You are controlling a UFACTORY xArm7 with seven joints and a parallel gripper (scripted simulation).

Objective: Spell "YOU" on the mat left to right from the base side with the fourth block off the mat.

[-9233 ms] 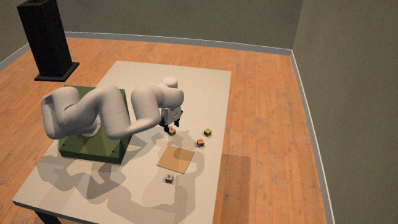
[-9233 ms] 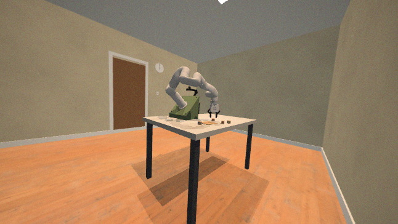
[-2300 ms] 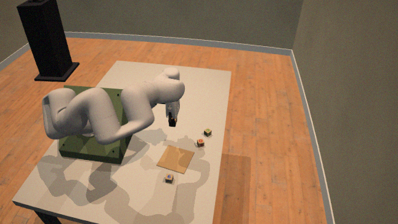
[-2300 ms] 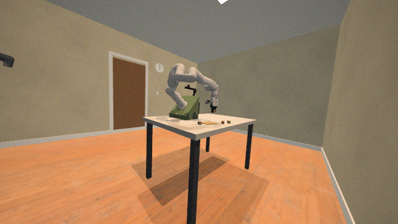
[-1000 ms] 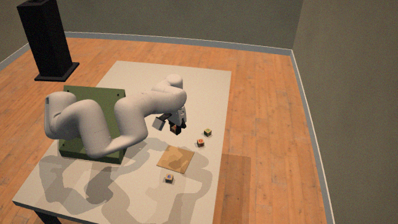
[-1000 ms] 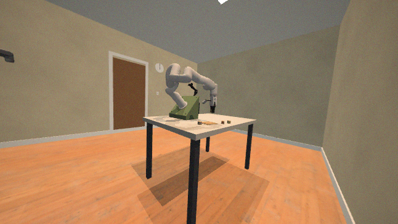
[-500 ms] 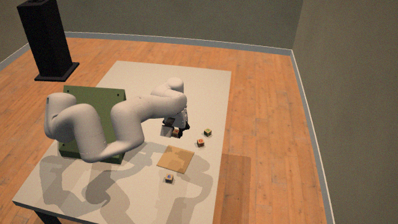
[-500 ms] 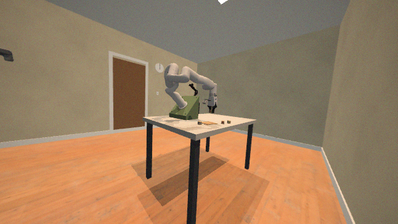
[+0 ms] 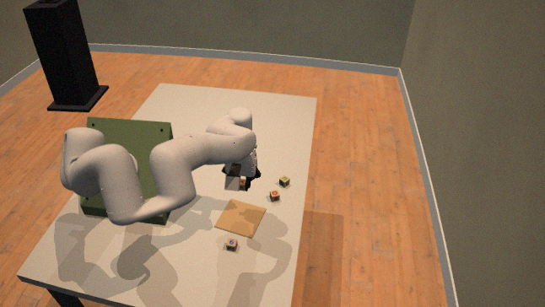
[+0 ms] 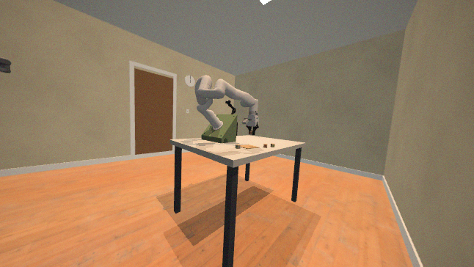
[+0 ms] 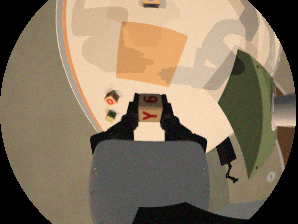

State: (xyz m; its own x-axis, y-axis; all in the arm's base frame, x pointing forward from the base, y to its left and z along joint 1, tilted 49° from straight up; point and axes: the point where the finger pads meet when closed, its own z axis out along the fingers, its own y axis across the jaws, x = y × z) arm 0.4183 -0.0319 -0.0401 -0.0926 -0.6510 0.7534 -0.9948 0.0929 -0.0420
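The tan mat lies 120 mm below my hand and 50 mm to the right of it. Round my hand: red block 110 mm below, 110 mm ahead, 60 mm to the left.
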